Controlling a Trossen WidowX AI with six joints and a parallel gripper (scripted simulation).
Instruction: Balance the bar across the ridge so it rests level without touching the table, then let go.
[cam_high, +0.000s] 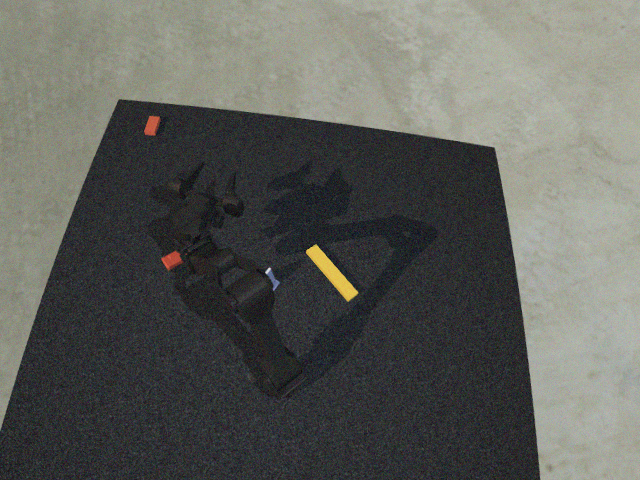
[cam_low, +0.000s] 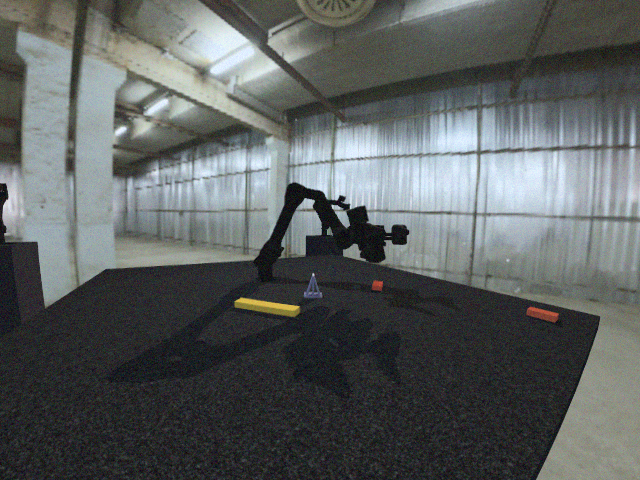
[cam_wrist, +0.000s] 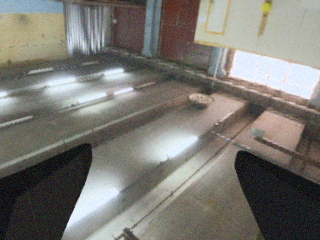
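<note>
Right now my gripper tip is 150 mm past the yellow bar, 310 mm to the left of it and 200 mm above it.
</note>
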